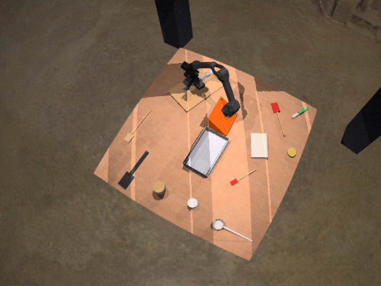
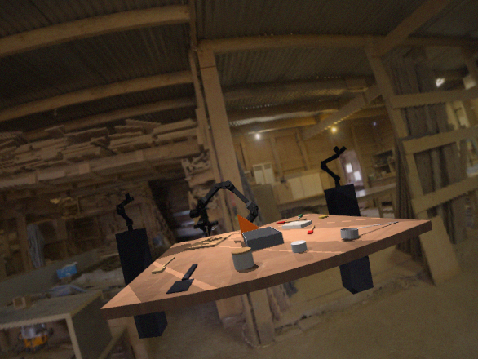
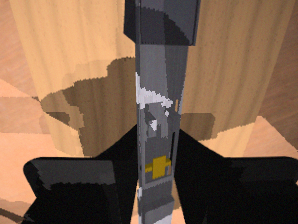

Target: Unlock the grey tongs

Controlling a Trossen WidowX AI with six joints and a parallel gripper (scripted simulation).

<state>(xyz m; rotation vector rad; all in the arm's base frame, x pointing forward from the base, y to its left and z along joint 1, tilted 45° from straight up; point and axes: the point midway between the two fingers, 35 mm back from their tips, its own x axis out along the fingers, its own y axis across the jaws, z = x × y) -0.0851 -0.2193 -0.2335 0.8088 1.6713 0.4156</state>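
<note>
Now: the yellow lock piece 4 cm above my gripper tip and 1 cm behind it. The rest, counted from my gripper tip: grey roasting tin 39 cm ahead, 36 cm to the left, 2 cm below; then wooden board 4 cm below; then white block 64 cm to the left, 14 cm ahead, 4 cm below.
</note>
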